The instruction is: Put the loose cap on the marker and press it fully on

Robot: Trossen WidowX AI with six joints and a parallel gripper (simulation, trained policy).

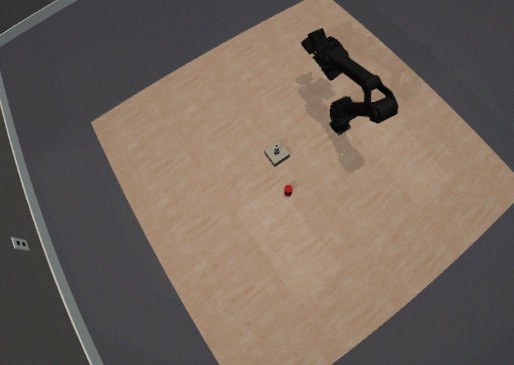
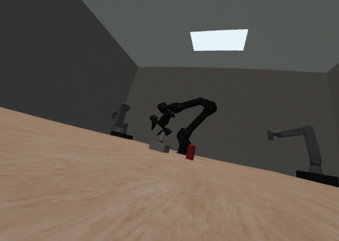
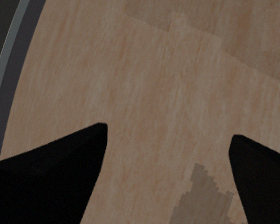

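Right now the red cap is 420 mm ahead of my gripper tip, 360 mm to the left of it and 70 mm below it. The rest, counted from my gripper tip: grey holder block 370 mm ahead, 220 mm to the left, 80 mm below.
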